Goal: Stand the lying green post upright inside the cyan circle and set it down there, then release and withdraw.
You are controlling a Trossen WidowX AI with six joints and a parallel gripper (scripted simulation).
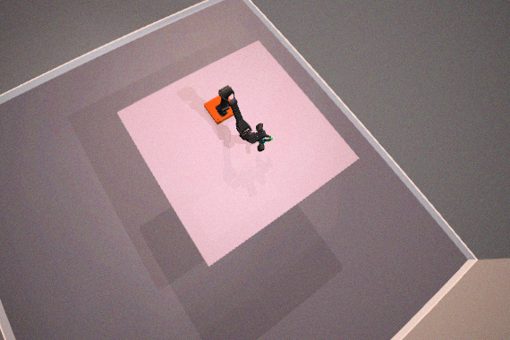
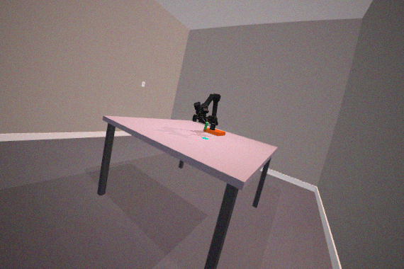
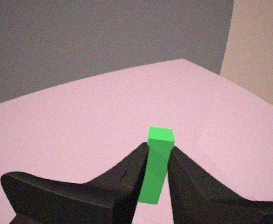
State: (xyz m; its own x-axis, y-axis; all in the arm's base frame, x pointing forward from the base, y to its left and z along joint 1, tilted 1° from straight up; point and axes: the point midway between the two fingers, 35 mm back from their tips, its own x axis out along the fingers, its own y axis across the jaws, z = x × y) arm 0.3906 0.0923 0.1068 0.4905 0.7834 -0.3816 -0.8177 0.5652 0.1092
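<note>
Now: the cyan circle 6 cm behind my gripper tip, 1 cm to the right of it and 14 cm below it. From my gripper tip the other things lie so: green post 2 cm below.
</note>
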